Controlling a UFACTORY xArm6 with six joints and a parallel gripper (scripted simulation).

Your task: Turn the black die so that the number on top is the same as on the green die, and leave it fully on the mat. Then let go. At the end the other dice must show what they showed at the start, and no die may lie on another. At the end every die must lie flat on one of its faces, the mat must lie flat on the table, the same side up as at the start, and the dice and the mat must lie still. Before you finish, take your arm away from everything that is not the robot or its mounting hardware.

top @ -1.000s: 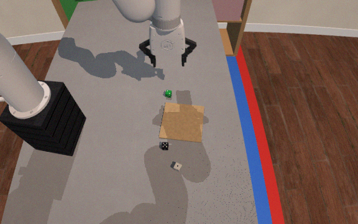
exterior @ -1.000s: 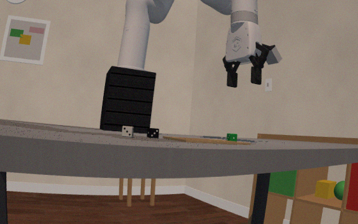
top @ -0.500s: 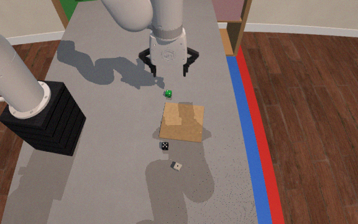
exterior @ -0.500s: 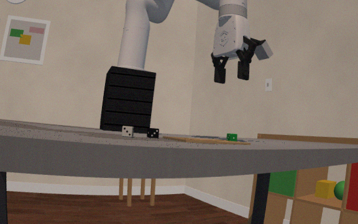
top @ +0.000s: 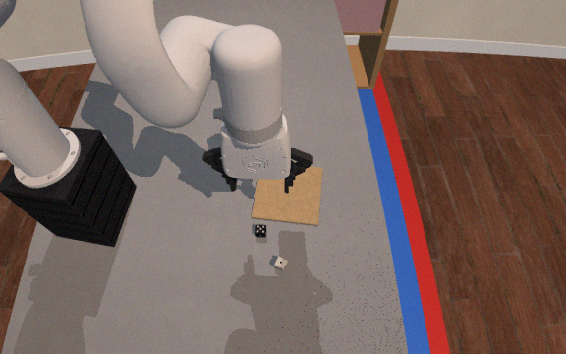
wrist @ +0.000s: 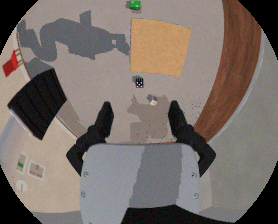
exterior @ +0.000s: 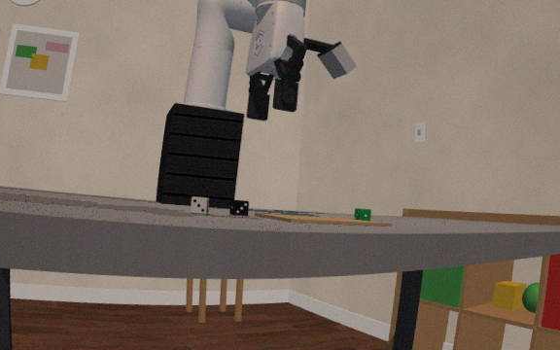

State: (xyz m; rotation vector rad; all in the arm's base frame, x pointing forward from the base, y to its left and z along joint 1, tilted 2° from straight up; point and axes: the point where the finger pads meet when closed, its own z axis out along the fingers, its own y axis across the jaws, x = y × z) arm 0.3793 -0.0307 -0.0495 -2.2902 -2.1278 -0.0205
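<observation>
The black die lies 140 mm below my hand, 30 mm to the right of it and 10 mm behind it. Round my hand: tan mat (150 mm below, 60 mm to the left, 50 mm ahead); green die (170 mm to the left, 140 mm below, 10 mm ahead); white die (140 mm below, 100 mm to the right, 30 mm ahead).
</observation>
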